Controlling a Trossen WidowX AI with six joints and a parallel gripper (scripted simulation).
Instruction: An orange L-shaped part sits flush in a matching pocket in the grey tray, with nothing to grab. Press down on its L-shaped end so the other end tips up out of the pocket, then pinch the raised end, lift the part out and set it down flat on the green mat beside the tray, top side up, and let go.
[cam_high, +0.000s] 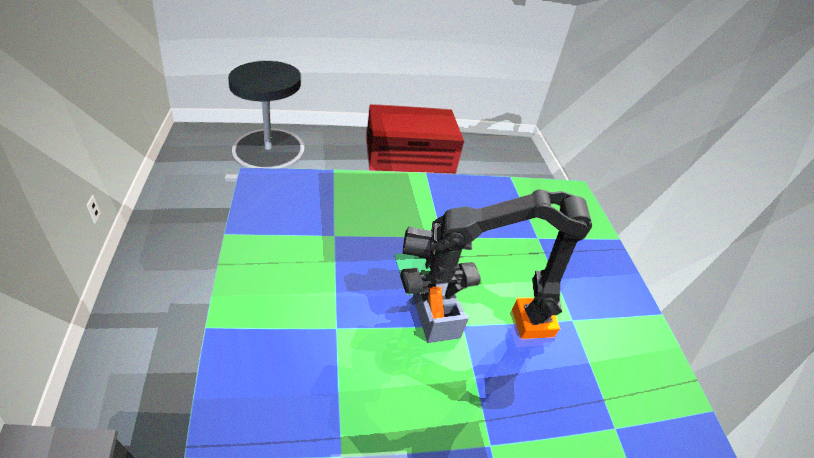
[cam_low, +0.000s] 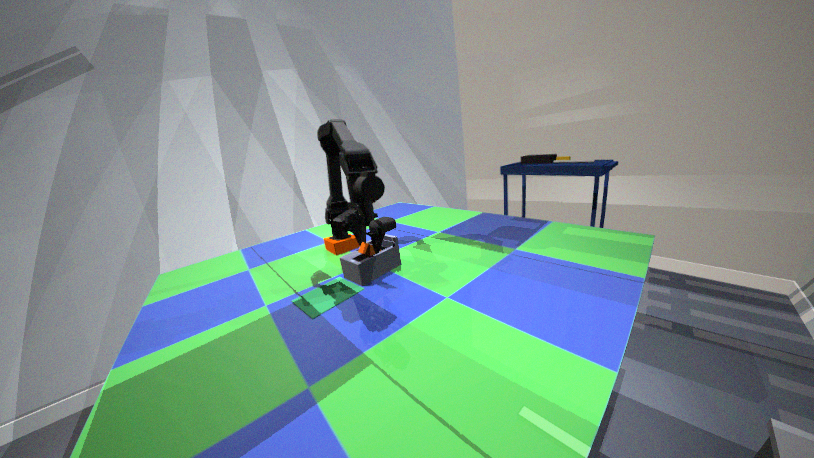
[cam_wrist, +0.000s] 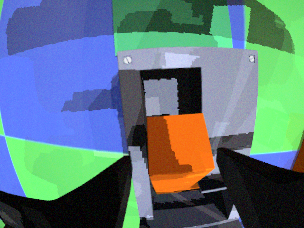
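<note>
Now: gripper tip 1 cm past the orange L-shaped part, 3 cm to the right of it and 3 cm above it. From my gripper tip the other things lie so: green mat 2 cm behind, 15 cm to the right, 8 cm below.
</note>
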